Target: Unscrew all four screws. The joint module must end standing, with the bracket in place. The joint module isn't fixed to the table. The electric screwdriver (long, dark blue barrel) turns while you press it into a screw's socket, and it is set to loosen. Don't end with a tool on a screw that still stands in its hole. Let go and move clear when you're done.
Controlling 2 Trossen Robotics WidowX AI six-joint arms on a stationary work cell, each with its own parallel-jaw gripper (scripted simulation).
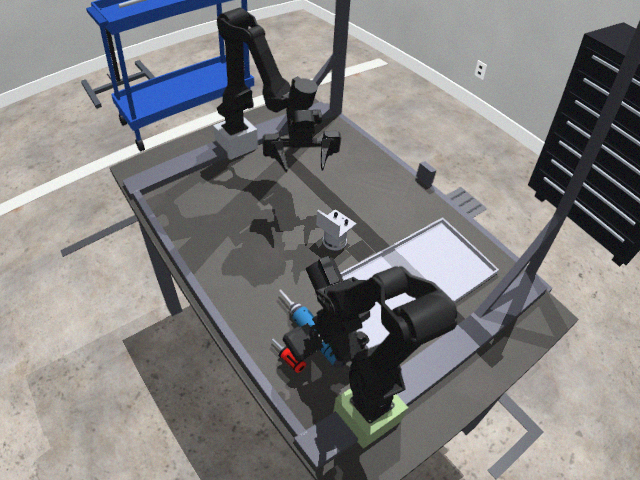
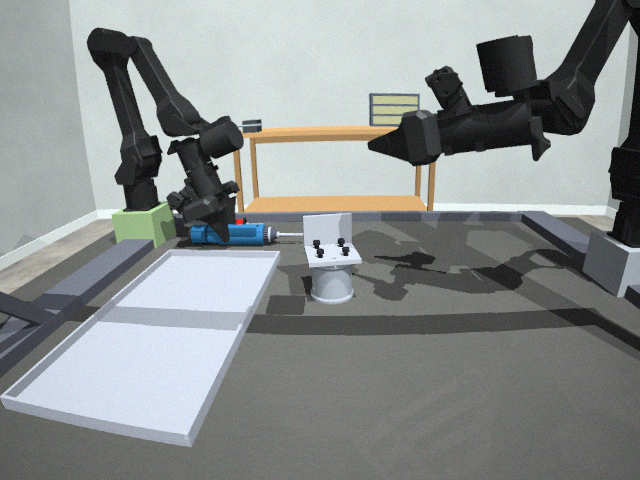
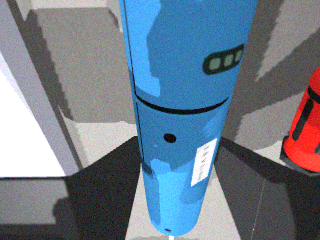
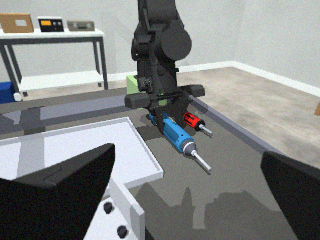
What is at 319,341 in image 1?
My left gripper.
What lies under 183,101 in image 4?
My left gripper.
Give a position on a blue electric screwdriver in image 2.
252,234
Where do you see a joint module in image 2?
330,284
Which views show my right gripper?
Image 1, image 2 and image 4 only.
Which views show my left gripper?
Image 1, image 2, image 3 and image 4: all of them.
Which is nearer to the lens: the white bracket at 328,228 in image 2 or the white tray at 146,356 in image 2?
The white tray.
